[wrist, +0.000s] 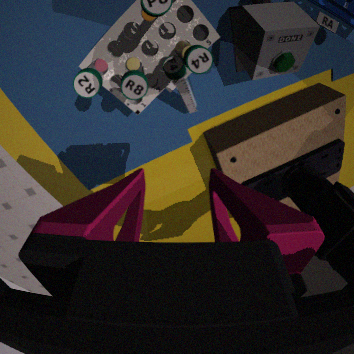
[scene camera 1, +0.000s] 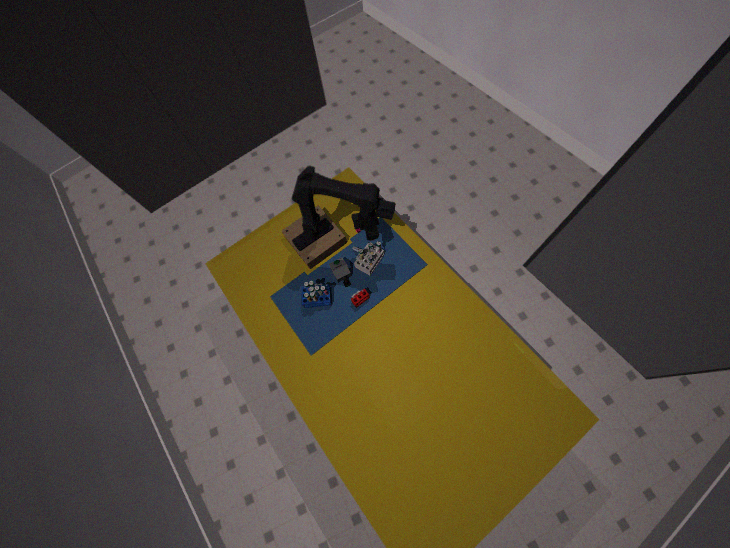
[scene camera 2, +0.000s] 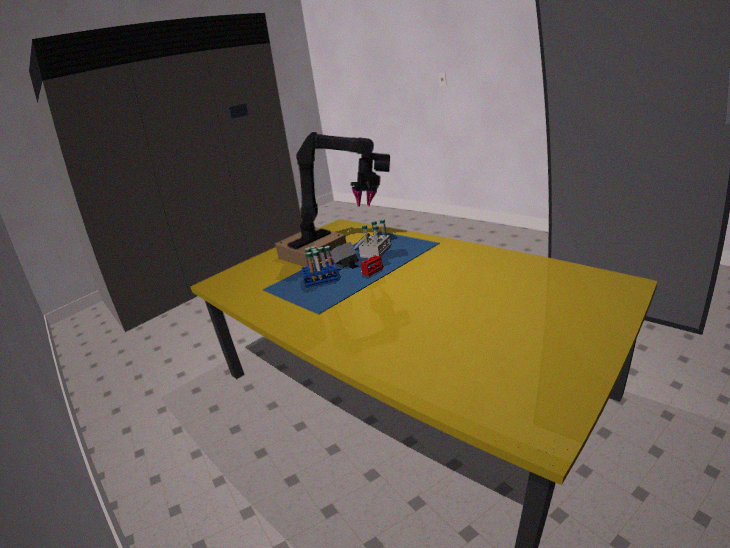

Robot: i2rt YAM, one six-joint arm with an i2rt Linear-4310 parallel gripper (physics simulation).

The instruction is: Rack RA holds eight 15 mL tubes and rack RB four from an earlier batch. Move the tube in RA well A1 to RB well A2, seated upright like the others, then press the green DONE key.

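Frame: origin at the arm's base, x left, y back, z up, level; centimetres.
Seen in the pictures: gripper, fingertip midpoint: (wrist: 176,176) (scene camera 1: 362,231) (scene camera 2: 363,206); arm's base, link origin: (wrist: 293,174) (scene camera 1: 313,234) (scene camera 2: 309,239).
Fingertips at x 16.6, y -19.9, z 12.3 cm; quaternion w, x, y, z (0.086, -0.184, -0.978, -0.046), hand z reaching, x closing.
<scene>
Pixels of each thing's middle, then the offset from my fingertips to it. "*": a spot on its surface instead. Level surfaces: height alone.
- White rack RB, body centre: (wrist: 147,45) (scene camera 2: 375,246) (scene camera 1: 369,259) dz -16.5, dx -1.9, dy -5.7 cm
- R2, surface spot: (wrist: 88,83) * dz -6.4, dx +3.5, dy -6.2 cm
- R8, surface spot: (wrist: 134,85) * dz -6.4, dx +0.5, dy -4.5 cm
- R4, surface spot: (wrist: 198,59) * dz -6.5, dx -4.7, dy -4.4 cm
- tube, body centre: (wrist: 185,91) dz -15.1, dx -3.8, dy +0.8 cm
- Blue rack RA, body centre: (scene camera 2: 319,273) (scene camera 1: 317,296) dz -16.5, dx -32.0, dy -5.9 cm
- green DONE key, body centre: (wrist: 283,60) (scene camera 1: 336,262) dz -12.6, dx -15.8, dy +0.5 cm
- grey box, body centre: (wrist: 272,39) (scene camera 2: 342,252) (scene camera 1: 339,268) dz -14.8, dx -16.1, dy -1.7 cm
- small red rack, body centre: (scene camera 2: 371,265) (scene camera 1: 360,298) dz -16.5, dx -16.8, dy -18.9 cm
- blue mat, surface height: dz -19.0 cm
- yellow table, surface height: dz -19.3 cm
My gripper (scene camera 2: 364,204) (wrist: 176,176) is open and empty, high above the table near the white rack. White rack RB (scene camera 1: 368,268) (scene camera 2: 369,253) (wrist: 97,54) holds upright tubes with green-rimmed caps; R2 (wrist: 88,83), R8 (wrist: 134,85) and R4 (wrist: 198,59) are readable in the wrist view. Another tube (wrist: 186,95) leans tilted against RB's near side, its dark green cap at the rack edge and its clear body outside. Blue rack RA (scene camera 1: 318,303) (scene camera 2: 321,283) holds several capped tubes; its A1 well cannot be made out. The green DONE key (scene camera 1: 337,262) (wrist: 284,61) is on a grey box.
The grey box (scene camera 1: 340,270) (scene camera 2: 344,254) (wrist: 285,25) stands between the racks. A small red rack (scene camera 1: 360,297) (scene camera 2: 372,266) stands on the blue mat (scene camera 1: 312,336) (scene camera 2: 315,303). The wooden arm base (scene camera 1: 323,254) (wrist: 280,130) stands beside the mat on the yellow table (scene camera 1: 412,401) (scene camera 2: 459,348).
</scene>
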